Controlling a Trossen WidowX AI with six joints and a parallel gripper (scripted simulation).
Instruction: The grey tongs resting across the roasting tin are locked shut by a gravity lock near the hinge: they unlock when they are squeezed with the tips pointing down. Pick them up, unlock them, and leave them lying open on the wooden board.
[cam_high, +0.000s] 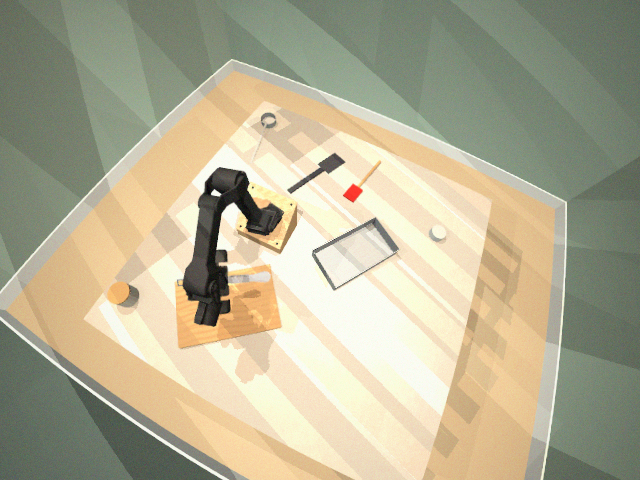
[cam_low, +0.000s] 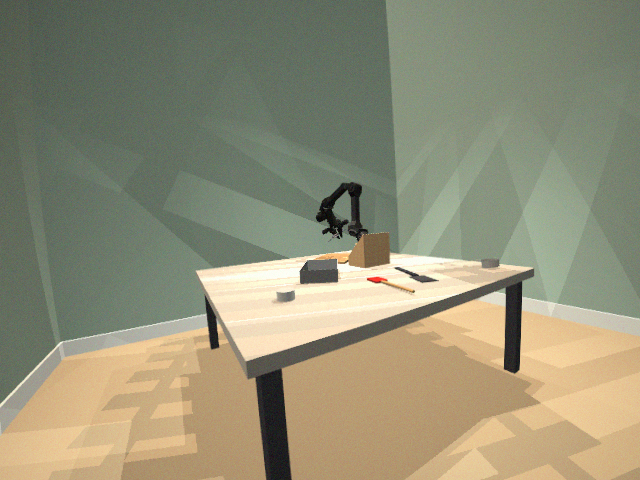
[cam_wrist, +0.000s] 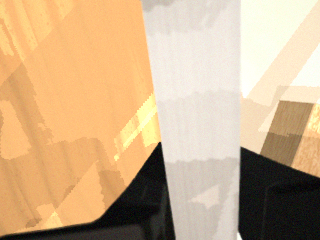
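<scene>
Now: the wooden board 130 mm below my gripper tip, 50 mm to the right of it and 30 mm ahead of it. Round my gripper tip: black spatula 660 mm to the left, 140 mm below, 30 mm behind; then roasting tin 390 mm to the left, 310 mm ahead, 110 mm below; then cork cylinder 290 mm behind, 240 mm to the right, 110 mm below.
</scene>
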